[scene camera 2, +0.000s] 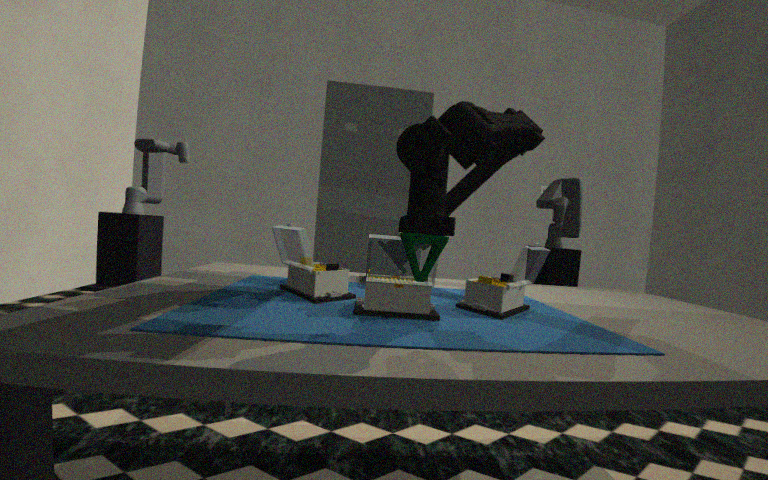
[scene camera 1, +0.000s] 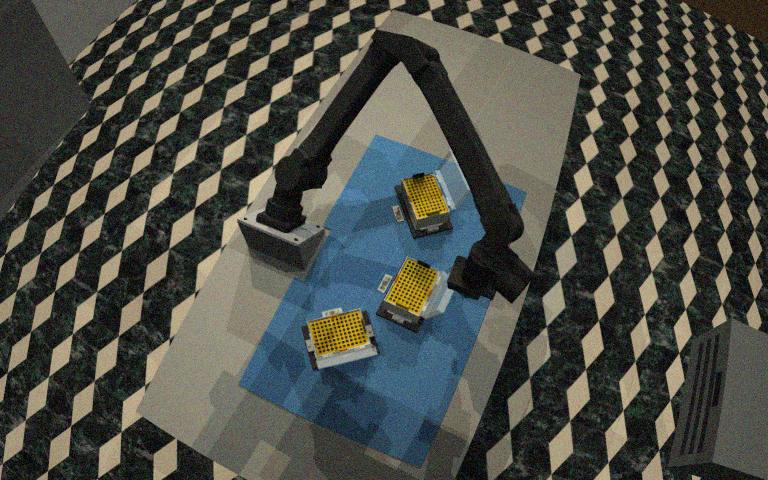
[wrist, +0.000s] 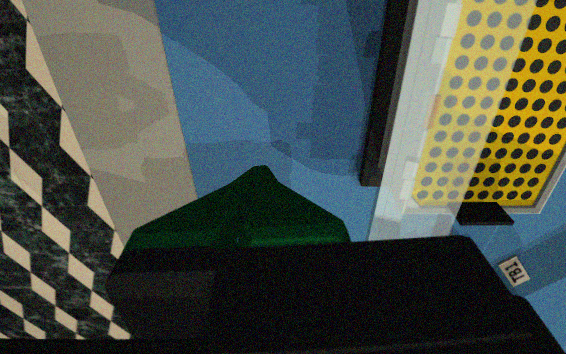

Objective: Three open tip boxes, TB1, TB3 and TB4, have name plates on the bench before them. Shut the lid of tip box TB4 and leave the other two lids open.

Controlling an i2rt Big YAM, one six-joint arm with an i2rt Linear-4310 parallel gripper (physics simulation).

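Places are measured from the arm's base along level axes (x back, y right, z up), in centimetres.
Where they show: gripper, between the fingertips: (scene camera 2: 419, 281) (scene camera 1: 467, 295) (wrist: 261, 178); arm's base, origin of its link: (scene camera 1: 280, 221).
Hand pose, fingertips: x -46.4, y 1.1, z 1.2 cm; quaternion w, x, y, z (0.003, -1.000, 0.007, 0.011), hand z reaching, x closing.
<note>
Each offset is from my fingertips to the top centre of the thing. "*": to the spot under its first point. Level surfaces: height alone.
The middle tip box TB4 {dx +12.1, dy +1.5, dz -0.5 cm} (scene camera 1: 413, 285) (scene camera 2: 397, 297) (wrist: 537, 120) has a yellow rack; its clear lid {dx +5.4, dy +2.0, dz +7.4 cm} (scene camera 1: 438, 297) (scene camera 2: 378, 254) (wrist: 407, 125) is open and stands roughly upright on its hinge side. Box TB1 {dx +18.5, dy -21.2, dz -1.4 cm} (scene camera 1: 427, 195) (scene camera 2: 494, 295) has its lid {* dx +12.6, dy -27.2, dz +2.0 cm} (scene camera 1: 453, 176) (scene camera 2: 535, 263) open; its plate {* dx +22.7, dy -17.4, dz -7.8 cm} (wrist: 515, 270) reads TB1. Box TB3 {dx +23.6, dy +17.1, dz -1.4 cm} (scene camera 1: 338, 333) (scene camera 2: 320, 281) has its lid {dx +18.7, dy +23.2, dz +7.4 cm} (scene camera 1: 346, 356) (scene camera 2: 292, 243) open. My gripper (scene camera 2: 420, 277) (wrist: 261, 178) is shut and empty, low on the outer side of TB4's lid; whether it touches is unclear. In scene camera 1 its fingers are hidden.
The boxes stand on a blue mat {dz -8.0 cm} (scene camera 1: 390, 390) (scene camera 2: 555, 336) on the bench {dz -8.3 cm} (scene camera 1: 532, 107) (scene camera 2: 407, 370). My arm's base (scene camera 1: 286, 240) stands at the bench's far-left edge. My forearm (scene camera 1: 464, 141) passes near TB1's open lid in scene camera 1. The bench edge lies beyond the gripper.
</note>
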